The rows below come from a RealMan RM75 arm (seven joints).
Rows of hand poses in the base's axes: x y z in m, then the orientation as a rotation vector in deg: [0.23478 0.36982 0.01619 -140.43 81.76 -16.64]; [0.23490 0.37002 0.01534 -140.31 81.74 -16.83]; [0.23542 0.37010 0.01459 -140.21 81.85 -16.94]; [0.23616 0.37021 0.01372 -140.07 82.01 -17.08]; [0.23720 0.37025 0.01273 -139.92 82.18 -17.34]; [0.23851 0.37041 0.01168 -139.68 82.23 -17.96]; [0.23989 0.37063 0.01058 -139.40 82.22 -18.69]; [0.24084 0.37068 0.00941 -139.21 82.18 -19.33]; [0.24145 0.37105 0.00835 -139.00 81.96 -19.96]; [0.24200 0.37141 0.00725 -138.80 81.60 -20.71]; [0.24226 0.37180 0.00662 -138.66 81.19 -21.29]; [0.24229 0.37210 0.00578 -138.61 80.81 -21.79]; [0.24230 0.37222 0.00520 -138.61 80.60 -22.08]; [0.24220 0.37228 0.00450 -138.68 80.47 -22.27]
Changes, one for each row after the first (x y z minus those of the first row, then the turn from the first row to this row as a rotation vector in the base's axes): [0.00012 0.00020 -0.00085 0.02 -0.16 -0.04]; [0.00064 0.00028 -0.00160 0.01 -0.23 -0.15]; [0.00138 0.00039 -0.00247 0.01 -0.32 -0.30]; [0.00242 0.00043 -0.00346 -0.04 -0.48 -0.48]; [0.00373 0.00059 -0.00451 -0.14 -0.91 -0.64]; [0.00511 0.00081 -0.00561 -0.24 -1.43 -0.79]; [0.00606 0.00086 -0.00678 -0.36 -1.88 -0.89]; [0.00667 0.00123 -0.00784 -0.41 -2.39 -0.88]; [0.00722 0.00159 -0.00894 -0.47 -3.00 -0.79]; [0.00748 0.00198 -0.00957 -0.49 -3.51 -0.63]; [0.00751 0.00228 -0.01041 -0.56 -3.93 -0.46]; [0.00752 0.00240 -0.01099 -0.63 -4.15 -0.35]; [0.00742 0.00246 -0.01169 -0.73 -4.26 -0.27]
